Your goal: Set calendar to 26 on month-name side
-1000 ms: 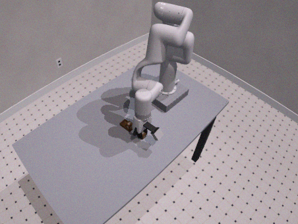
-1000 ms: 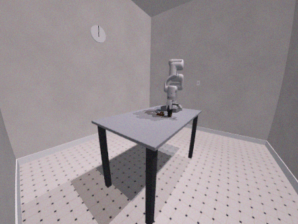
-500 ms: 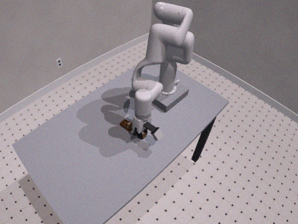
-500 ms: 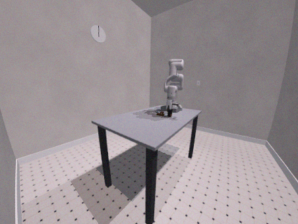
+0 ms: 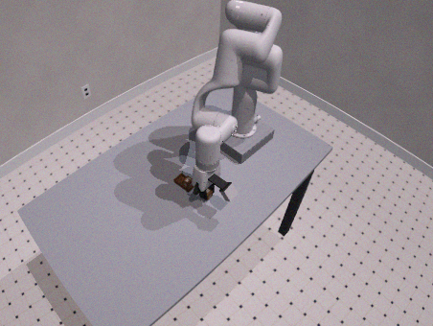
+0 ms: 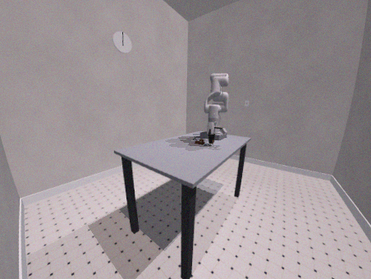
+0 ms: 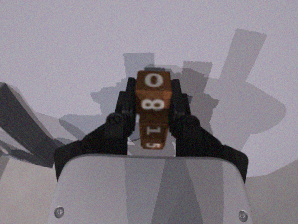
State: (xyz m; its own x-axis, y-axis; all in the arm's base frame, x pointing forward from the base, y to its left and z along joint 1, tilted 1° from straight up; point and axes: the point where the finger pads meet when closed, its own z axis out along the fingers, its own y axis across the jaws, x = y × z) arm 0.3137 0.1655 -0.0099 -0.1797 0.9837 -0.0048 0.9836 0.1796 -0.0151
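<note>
Right now the brown wooden tray is 2 cm ahead of my hand, 10 cm to the right of it and 4 cm below it. From my hand the other things lie so: brown cube 2 cm below.
</note>
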